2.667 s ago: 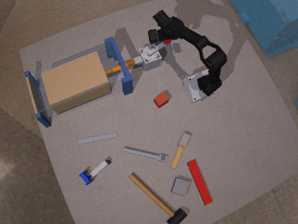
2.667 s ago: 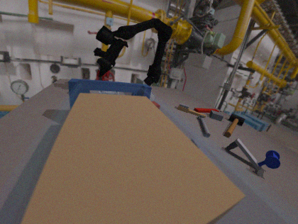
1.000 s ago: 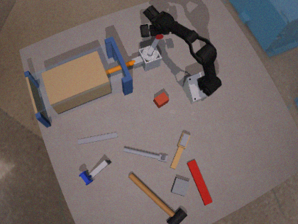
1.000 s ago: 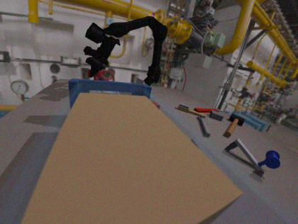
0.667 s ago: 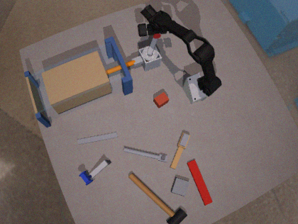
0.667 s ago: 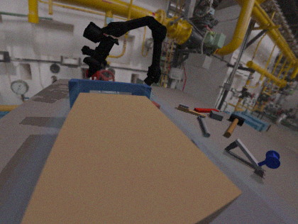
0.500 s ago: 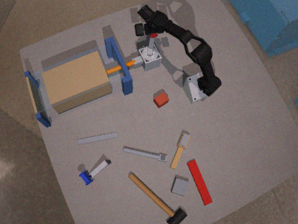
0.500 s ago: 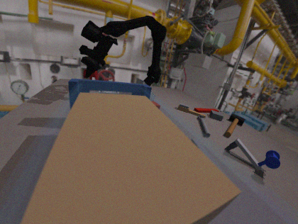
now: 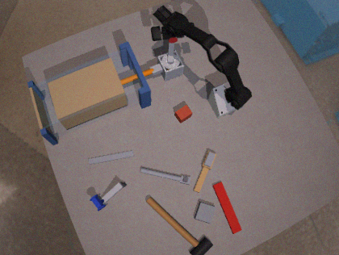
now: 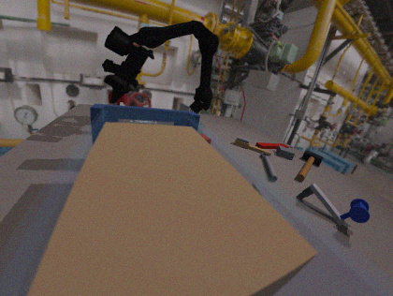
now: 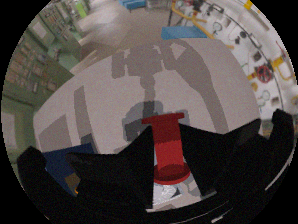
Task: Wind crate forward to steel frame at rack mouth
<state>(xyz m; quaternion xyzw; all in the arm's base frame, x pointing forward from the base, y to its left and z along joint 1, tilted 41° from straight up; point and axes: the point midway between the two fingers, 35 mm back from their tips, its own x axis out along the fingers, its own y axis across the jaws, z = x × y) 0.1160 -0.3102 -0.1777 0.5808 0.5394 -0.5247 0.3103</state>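
Right now the red-knobbed crank is 2 cm ahead of my gripper tip, 5 cm to the left of it and 3 cm below it. Also, from my gripper tip: blue steel frame (21 cm ahead, 10 cm to the left, 3 cm below); red knob (1 cm ahead, 2 cm to the left); grey winch (4 cm ahead, 10 cm to the left, 10 cm below).
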